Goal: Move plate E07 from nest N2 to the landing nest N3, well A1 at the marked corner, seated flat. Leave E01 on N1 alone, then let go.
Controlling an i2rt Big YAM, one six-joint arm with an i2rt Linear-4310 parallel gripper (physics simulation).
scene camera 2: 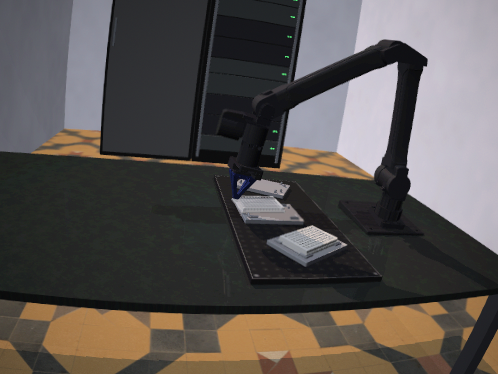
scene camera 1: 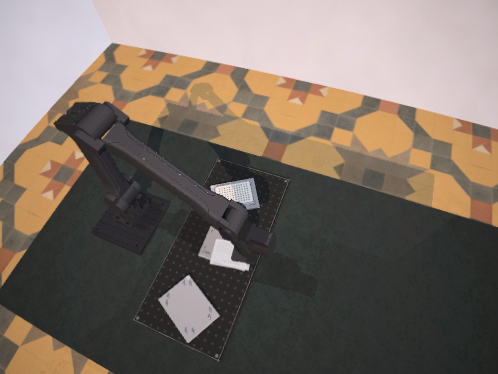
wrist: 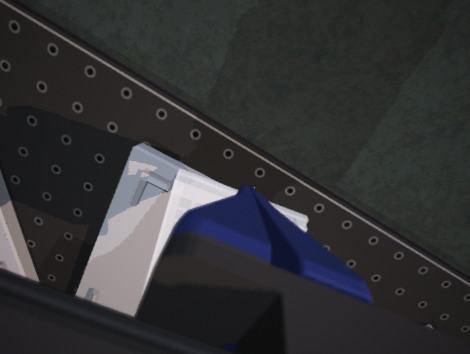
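Note:
White well plate E07 (scene camera 1: 226,254) (scene camera 2: 259,204) (wrist: 195,192) lies skewed on grey nest N2 (scene camera 1: 207,241) (scene camera 2: 281,220) (wrist: 125,236) and overhangs its edge toward the table side. My gripper (scene camera 2: 238,196) (wrist: 243,195) has blue fingers that are shut on nothing, with the tip low at the plate's outer end. In scene camera 1 the wrist hides the fingers. Landing nest N3 (scene camera 1: 189,308) (scene camera 2: 267,187) is bare, with corner clips. Plate E01 (scene camera 1: 237,192) (scene camera 2: 307,239) sits on nest N1 (scene camera 1: 252,204) (scene camera 2: 281,247).
All three nests stand in a row on a black perforated board (scene camera 1: 224,287) (scene camera 2: 257,257) (wrist: 56,95) on the dark table (scene camera 1: 362,261) (scene camera 2: 100,209). The arm's base (scene camera 1: 128,227) (scene camera 2: 378,221) stands beside the board. A dark cabinet (scene camera 2: 152,76) and a server rack (scene camera 2: 249,60) stand behind the table.

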